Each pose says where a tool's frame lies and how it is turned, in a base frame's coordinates. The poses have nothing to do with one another.
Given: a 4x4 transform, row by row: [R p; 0 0 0 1], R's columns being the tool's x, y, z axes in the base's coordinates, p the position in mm. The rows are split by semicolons.
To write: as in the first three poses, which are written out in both.
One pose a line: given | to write
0.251, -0.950, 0.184, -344; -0.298, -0.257, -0.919, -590; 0.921, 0.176, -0.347, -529; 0, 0, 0, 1 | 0.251, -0.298, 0.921, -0.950, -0.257, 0.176, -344, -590, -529
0.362, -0.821, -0.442, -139; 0.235, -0.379, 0.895, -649; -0.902, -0.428, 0.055, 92; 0, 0, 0, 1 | 0.362, 0.235, -0.902, -0.821, -0.379, -0.428, -139, -649, 92
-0.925, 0.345, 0.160, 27; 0.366, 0.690, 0.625, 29; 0.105, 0.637, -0.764, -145; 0, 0, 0, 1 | -0.925, 0.366, 0.105, 0.345, 0.690, 0.637, 27, 29, -145
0.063, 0.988, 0.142, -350; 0.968, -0.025, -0.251, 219; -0.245, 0.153, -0.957, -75; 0, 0, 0, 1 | 0.063, 0.968, -0.245, 0.988, -0.025, 0.153, -350, 219, -75
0.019, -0.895, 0.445, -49; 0.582, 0.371, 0.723, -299; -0.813, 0.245, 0.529, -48; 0, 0, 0, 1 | 0.019, 0.582, -0.813, -0.895, 0.371, 0.245, -49, -299, -48
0.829, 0.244, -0.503, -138; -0.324, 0.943, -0.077, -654; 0.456, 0.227, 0.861, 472; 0, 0, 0, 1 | 0.829, -0.324, 0.456, 0.244, 0.943, 0.227, -138, -654, 472
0.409, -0.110, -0.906, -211; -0.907, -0.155, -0.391, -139; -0.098, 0.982, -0.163, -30; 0, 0, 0, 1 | 0.409, -0.907, -0.098, -0.110, -0.155, 0.982, -211, -139, -30
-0.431, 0.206, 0.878, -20; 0.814, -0.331, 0.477, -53; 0.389, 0.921, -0.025, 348; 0, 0, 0, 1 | -0.431, 0.814, 0.389, 0.206, -0.331, 0.921, -20, -53, 348
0.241, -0.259, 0.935, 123; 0.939, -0.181, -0.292, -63; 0.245, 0.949, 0.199, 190; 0, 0, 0, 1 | 0.241, 0.939, 0.245, -0.259, -0.181, 0.949, 123, -63, 190
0.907, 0.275, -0.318, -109; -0.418, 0.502, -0.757, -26; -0.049, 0.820, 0.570, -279; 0, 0, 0, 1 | 0.907, -0.418, -0.049, 0.275, 0.502, 0.820, -109, -26, -279
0.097, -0.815, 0.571, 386; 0.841, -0.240, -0.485, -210; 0.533, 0.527, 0.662, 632; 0, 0, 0, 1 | 0.097, 0.841, 0.533, -0.815, -0.240, 0.527, 386, -210, 632
